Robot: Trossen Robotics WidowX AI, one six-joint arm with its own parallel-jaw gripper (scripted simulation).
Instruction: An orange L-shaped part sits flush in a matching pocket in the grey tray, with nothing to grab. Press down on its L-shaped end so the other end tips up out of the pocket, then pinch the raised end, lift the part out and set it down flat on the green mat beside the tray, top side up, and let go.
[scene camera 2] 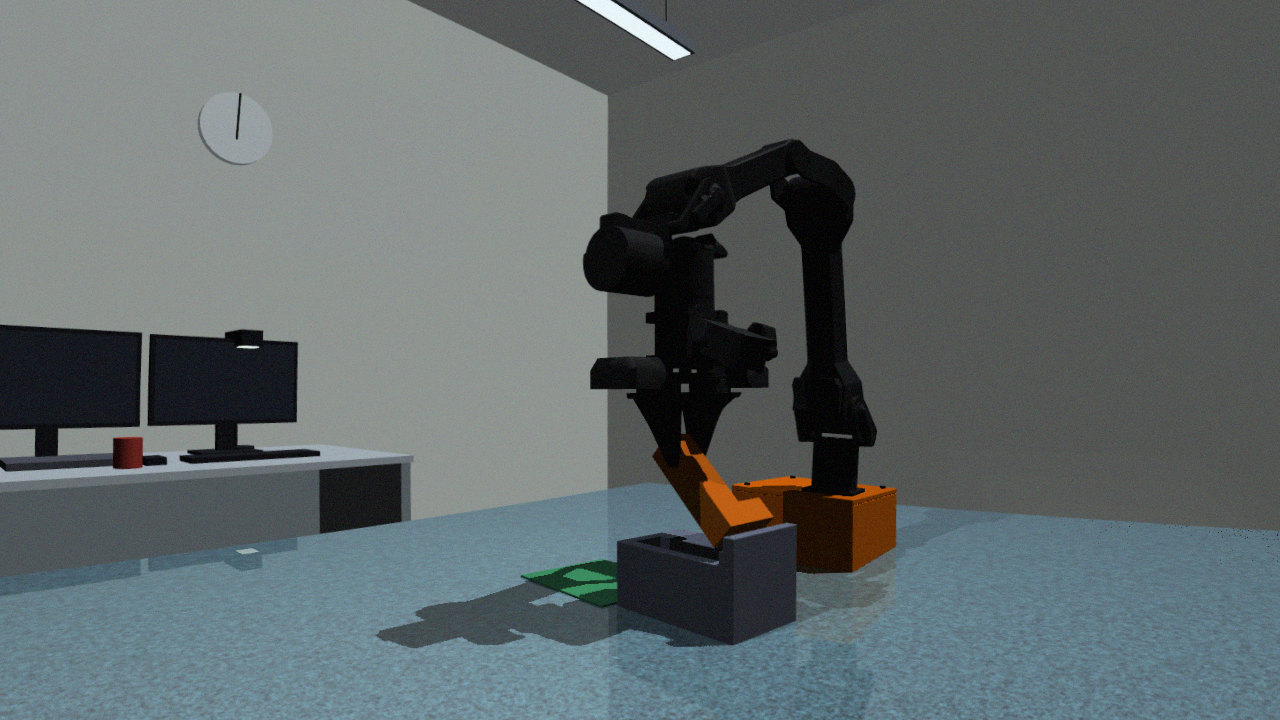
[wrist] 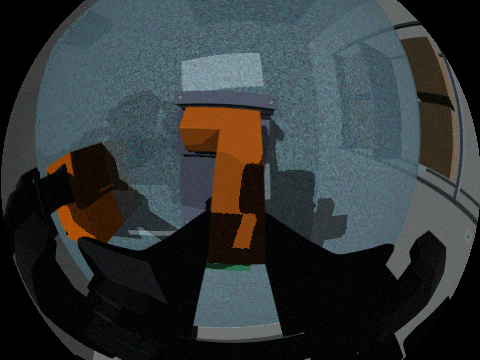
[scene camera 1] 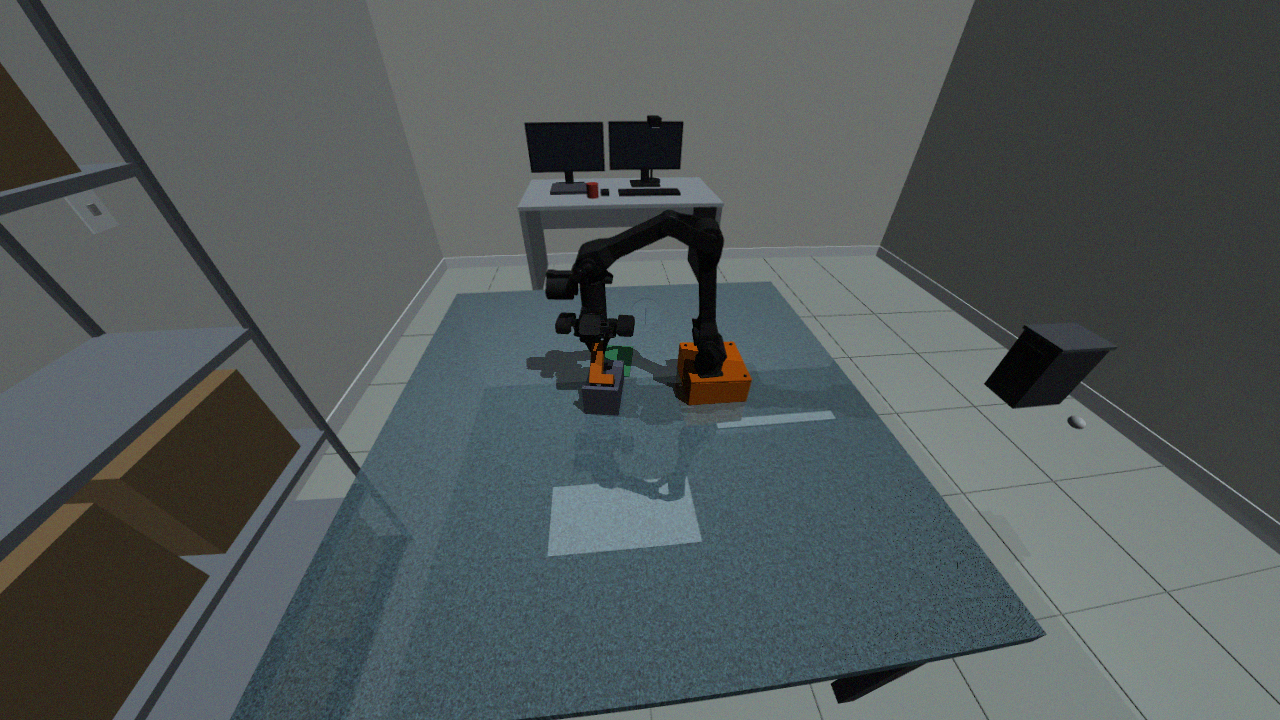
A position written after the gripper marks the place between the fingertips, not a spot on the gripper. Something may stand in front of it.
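The gripper [scene camera 2: 685,466] is carrying an orange L-shaped part.
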